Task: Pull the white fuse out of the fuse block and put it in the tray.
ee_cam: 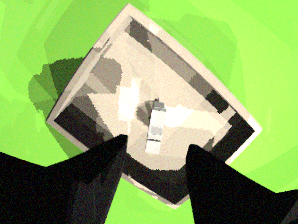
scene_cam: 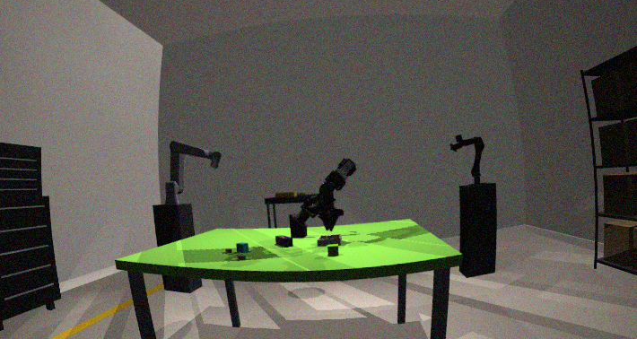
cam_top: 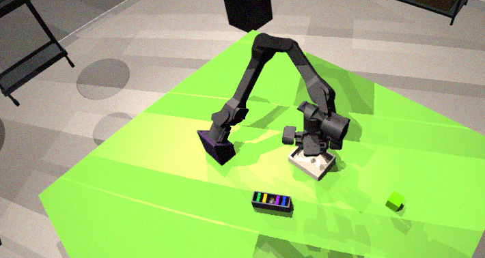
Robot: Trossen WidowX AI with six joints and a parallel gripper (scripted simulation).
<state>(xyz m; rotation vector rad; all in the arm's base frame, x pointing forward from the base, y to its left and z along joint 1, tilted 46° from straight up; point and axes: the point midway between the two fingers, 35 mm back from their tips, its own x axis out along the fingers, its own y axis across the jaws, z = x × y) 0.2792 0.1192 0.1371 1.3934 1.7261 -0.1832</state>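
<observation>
Now: gripper tip 3 cm above the white fuse. From my gripper tip the other things lie so: tray 6 cm below; then purple fuse 2 cm ahead, 20 cm to the right, 3 cm below; then blue fuse 4 cm ahead, 19 cm to the right, 3 cm below.
</observation>
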